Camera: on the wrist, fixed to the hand. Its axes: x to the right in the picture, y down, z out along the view.
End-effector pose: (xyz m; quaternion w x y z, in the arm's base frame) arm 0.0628 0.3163 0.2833 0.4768 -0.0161 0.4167 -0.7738
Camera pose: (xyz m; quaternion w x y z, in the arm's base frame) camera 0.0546 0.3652 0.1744 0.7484 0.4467 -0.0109 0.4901
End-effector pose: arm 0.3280 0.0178 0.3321 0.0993 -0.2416 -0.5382 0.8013
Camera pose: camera 0.3785 0.0845 0.2465 0.7855 0.5430 -0.2852 -0.0826
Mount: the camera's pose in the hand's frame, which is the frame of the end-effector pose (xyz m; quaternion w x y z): 0.0083 0.0563 -0.1053 0.0341 -0.0293 -0.0207 -0.9988
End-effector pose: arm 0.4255 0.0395 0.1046 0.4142 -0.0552 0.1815 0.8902
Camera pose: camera 0.3720 -0.0267 0.0204 0.9054 -0.1769 -0.0836 -0.3769
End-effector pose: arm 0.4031 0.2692 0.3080 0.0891 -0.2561 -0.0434 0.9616
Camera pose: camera 0.4403 0.2196 0.2056 0.9550 0.0519 -0.2873 -0.0522
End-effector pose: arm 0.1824 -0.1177 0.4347 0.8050 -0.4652 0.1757 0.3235
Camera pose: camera 0.1518 -0.1854 0.3409 0.3406 -0.2082 -0.4848 -0.7782
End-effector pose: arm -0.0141 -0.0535 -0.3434 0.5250 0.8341 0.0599 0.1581
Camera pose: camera -0.0444 0.0141 -0.2494 0.2015 -0.0435 0.8196 -0.5345
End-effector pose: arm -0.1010 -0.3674 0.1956 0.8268 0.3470 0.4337 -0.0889
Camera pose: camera -0.1398 -0.2557 0.1768 0.0415 0.4474 -0.3469 0.8233
